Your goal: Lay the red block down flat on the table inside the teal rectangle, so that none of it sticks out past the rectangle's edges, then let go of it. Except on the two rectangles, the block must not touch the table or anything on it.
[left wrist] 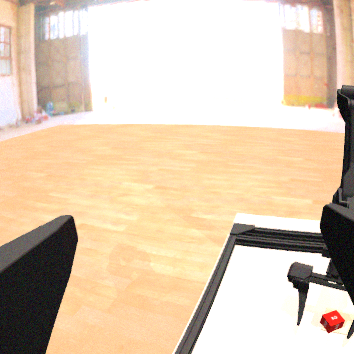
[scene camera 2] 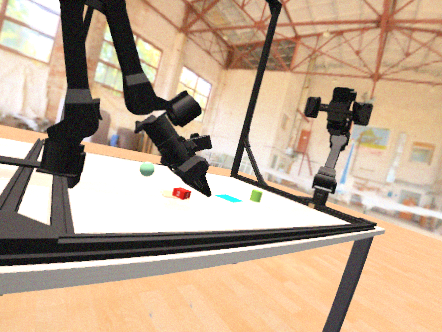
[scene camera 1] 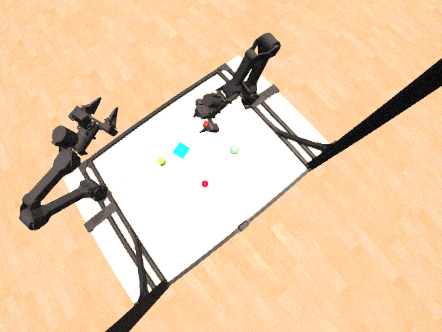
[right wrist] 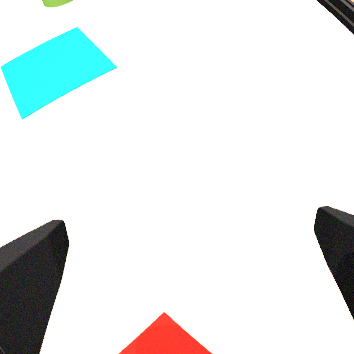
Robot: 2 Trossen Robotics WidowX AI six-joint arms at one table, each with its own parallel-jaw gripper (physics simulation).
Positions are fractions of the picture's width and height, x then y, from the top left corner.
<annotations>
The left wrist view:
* my left gripper: 0.57, 0.63
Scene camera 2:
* my left gripper: 0.76, 0.30
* my right gripper: 0.46, 0.58
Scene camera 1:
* my left gripper: 0.25, 0.31
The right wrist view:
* my right gripper: 0.55, 0.64
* teal rectangle: 0.16, 0.19
</annotations>
